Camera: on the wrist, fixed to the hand. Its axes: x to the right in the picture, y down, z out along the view.
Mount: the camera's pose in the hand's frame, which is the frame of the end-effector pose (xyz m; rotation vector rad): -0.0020 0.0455 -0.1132 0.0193 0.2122 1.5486
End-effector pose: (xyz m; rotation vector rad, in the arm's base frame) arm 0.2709 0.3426 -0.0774 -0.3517 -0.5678 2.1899
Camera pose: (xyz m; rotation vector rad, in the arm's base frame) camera 0.2910 0.3472 -0.1977 0.8972 0.0415 -2.3863
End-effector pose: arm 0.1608 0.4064 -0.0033 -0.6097 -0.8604 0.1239
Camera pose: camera 0.2497 0.3919 -0.0856 -1.1320 -0.0123 1.4287
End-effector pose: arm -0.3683 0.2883 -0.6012 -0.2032 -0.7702 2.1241
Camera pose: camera -0.3524 0.3175 -0.7186 0.9465 0.3083 -2.4144
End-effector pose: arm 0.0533 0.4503 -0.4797 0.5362 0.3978 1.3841
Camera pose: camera -0.0476 0.4668 -0.5462 0.7413 0.0992 2.9393
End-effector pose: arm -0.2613 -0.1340 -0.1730 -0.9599 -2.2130 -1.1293
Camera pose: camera -0.2148 -0.2099 -0.0895 -1.8346 -0.7372 -0.3658
